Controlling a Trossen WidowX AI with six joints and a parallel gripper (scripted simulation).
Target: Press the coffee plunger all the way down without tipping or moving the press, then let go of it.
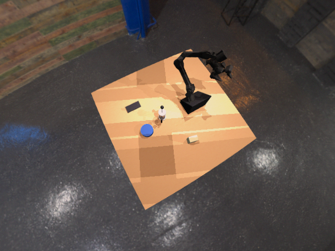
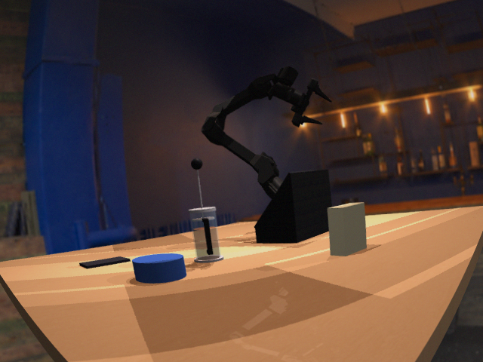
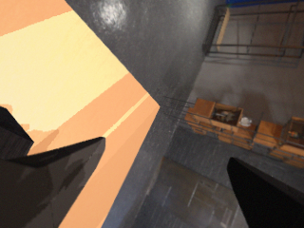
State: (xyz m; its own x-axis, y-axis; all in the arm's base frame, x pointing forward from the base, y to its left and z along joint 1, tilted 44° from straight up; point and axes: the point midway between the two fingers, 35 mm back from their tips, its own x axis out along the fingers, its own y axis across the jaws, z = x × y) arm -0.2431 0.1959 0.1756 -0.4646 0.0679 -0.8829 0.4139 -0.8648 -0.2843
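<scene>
My gripper tip is now 54 cm short of the coffee press, 28 cm above it and 3 cm to the left of it.
</scene>
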